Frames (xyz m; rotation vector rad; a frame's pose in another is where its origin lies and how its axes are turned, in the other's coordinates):
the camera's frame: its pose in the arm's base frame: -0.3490 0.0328 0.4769 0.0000 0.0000 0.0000
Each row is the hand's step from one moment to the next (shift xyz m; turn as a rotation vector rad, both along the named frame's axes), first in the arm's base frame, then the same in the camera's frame.
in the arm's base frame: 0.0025 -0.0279 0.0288 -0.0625 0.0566 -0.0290
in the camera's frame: 0.0025 -0.0279 0.0288 -0.0625 0.0566 -0.0290
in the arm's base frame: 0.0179 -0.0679 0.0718 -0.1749 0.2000 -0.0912
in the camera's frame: 0.0179 -0.0679 0.0718 -0.1749 0.2000 -0.0912
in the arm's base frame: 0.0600 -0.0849 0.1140 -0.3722 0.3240 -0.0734
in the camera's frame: 0.0600 -0.0849 0.1140 -0.3722 0.3240 -0.0734
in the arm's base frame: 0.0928 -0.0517 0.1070 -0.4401 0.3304 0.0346
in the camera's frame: 0.0928 -0.0517 0.1070 -0.4401 0.3304 0.0346
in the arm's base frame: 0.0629 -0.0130 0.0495 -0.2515 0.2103 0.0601
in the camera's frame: 0.0629 -0.0130 0.0495 -0.2515 0.2103 0.0601
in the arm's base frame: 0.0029 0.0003 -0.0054 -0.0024 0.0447 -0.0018
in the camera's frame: 0.0029 0.0003 -0.0054 -0.0024 0.0447 -0.0018
